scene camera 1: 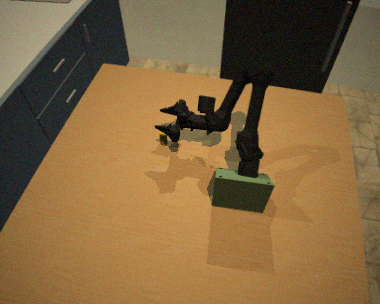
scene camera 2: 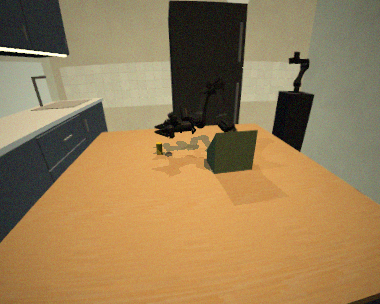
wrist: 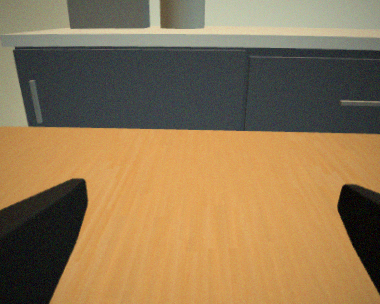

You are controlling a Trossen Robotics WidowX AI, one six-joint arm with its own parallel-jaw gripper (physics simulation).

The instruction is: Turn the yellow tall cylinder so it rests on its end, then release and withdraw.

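The yellow cylinder stands upright on its end on the wooden table. In scene camera 1 its top is partly hidden behind a fingertip. The cylinder does not show in the wrist view. My gripper is wide open and empty. It hangs above the table, higher than the cylinder's top, and scene camera 2 shows a gap between the fingers and the cylinder.
The arm's green base block stands on the table, right of the cylinder. Blue cabinets stand beyond the table's left edge. A black fridge stands behind the table.
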